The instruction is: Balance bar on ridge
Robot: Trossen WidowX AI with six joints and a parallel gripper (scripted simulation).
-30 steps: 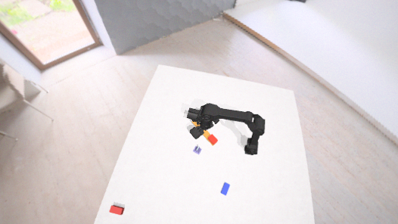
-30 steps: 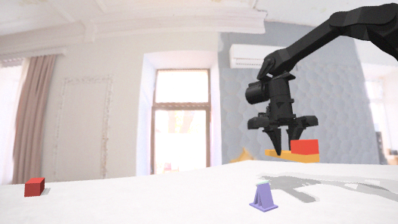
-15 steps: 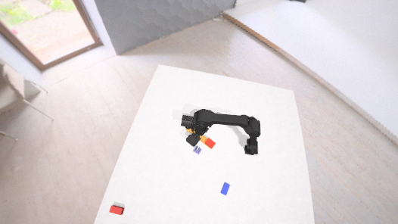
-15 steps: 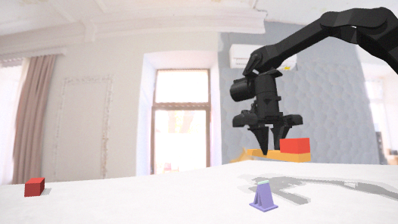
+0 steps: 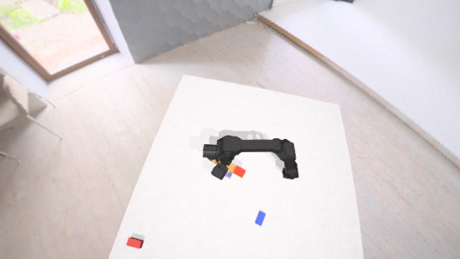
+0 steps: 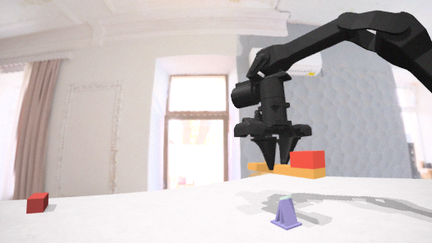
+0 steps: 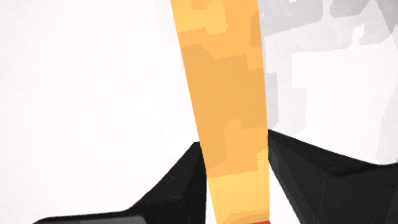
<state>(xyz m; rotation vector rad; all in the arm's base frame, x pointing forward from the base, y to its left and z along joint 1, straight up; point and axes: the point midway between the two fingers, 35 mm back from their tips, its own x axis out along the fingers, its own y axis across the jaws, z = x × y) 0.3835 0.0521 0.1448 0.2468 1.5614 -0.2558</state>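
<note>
Now: the ridge 6 cm below my gripper tip, 3 cm behind it and 1 cm to the left of it. From my gripper tip the other things lie so: blue block: 24 cm behind, 22 cm to the left, 10 cm below; then red block: 45 cm to the left, 36 cm ahead, 9 cm below.
</note>
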